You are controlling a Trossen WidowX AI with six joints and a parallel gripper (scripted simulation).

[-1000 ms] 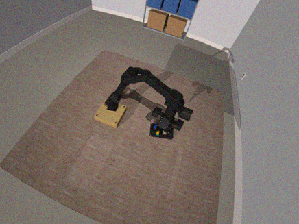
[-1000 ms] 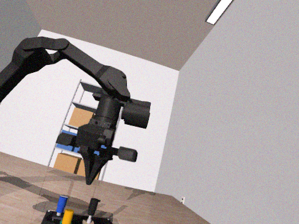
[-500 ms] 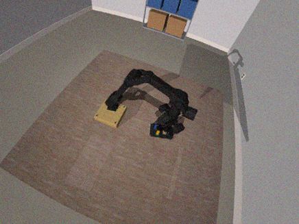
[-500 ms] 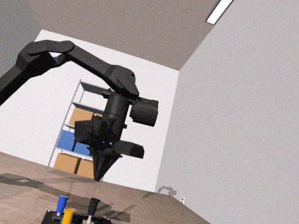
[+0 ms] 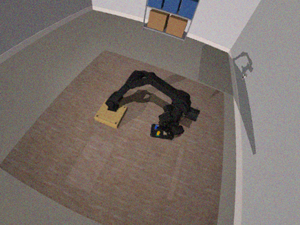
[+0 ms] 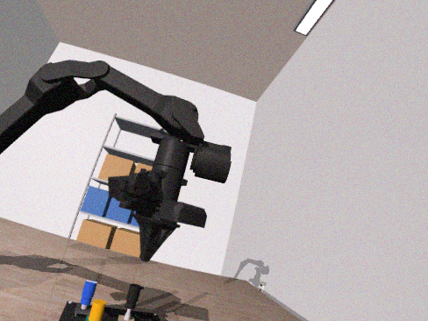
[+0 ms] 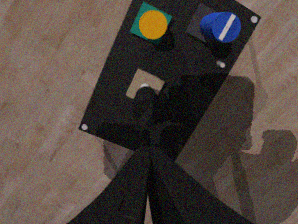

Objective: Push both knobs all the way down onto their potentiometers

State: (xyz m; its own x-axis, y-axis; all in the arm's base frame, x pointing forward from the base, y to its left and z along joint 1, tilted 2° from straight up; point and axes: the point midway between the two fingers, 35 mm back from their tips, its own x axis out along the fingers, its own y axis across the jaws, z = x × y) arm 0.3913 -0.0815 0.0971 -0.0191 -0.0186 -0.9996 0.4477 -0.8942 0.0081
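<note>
Now: the black knob 6 cm below my gripper tip. Round my gripper tip: blue knob 7 cm behind, 1 cm to the left, 7 cm below.
</note>
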